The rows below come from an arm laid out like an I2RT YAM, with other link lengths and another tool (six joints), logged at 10 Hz.
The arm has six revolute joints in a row. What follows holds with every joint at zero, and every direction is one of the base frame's.
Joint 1 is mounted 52.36 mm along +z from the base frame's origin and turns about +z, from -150 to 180 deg.
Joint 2 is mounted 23 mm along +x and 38.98 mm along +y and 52.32 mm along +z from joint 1 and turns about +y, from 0 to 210 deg.
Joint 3 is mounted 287.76 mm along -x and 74.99 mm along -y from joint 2 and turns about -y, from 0 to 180 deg.
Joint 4 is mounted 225.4 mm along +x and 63.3 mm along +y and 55.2 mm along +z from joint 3 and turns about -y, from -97 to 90 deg.
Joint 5 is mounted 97.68 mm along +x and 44.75 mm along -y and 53.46 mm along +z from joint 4 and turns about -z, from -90 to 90 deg.
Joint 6 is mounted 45.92 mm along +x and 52.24 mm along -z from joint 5 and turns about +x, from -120 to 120 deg.
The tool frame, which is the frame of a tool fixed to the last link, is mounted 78 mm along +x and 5 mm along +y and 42 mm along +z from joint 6; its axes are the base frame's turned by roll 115.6, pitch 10.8 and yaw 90 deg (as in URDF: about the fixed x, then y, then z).
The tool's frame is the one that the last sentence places.
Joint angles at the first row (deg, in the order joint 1, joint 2, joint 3, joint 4, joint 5, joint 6):
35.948 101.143 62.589 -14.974 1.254 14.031
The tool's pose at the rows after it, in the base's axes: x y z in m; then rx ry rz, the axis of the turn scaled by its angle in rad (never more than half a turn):
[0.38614, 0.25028, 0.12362, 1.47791, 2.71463, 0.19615]
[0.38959, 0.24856, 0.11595, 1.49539, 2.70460, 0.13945]
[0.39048, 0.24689, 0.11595, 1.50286, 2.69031, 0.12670]
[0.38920, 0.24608, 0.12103, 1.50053, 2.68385, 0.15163]
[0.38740, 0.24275, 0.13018, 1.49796, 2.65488, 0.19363]
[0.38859, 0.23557, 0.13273, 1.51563, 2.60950, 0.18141]
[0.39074, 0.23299, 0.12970, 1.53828, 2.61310, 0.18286]
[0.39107, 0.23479, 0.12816, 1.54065, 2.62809, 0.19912]
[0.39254, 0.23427, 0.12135, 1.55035, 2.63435, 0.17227]
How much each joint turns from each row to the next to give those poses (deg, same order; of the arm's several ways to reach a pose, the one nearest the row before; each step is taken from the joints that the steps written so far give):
0.002 2.738 2.353 -2.873 -0.638 -0.050
-0.082 1.555 1.298 -1.555 1.255 0.059
0.003 0.037 0.153 -0.305 0.839 0.118
-0.001 -1.009 -0.693 0.666 -0.073 0.077
-0.009 -1.966 -1.667 1.754 0.705 0.081
-0.232 -0.801 -0.773 0.379 2.130 0.140
-0.548 0.443 0.056 0.033 -0.639 0.523
-0.101 0.303 -0.073 0.520 -1.052 0.248
-0.154 1.092 0.431 -0.482 -0.002 0.065

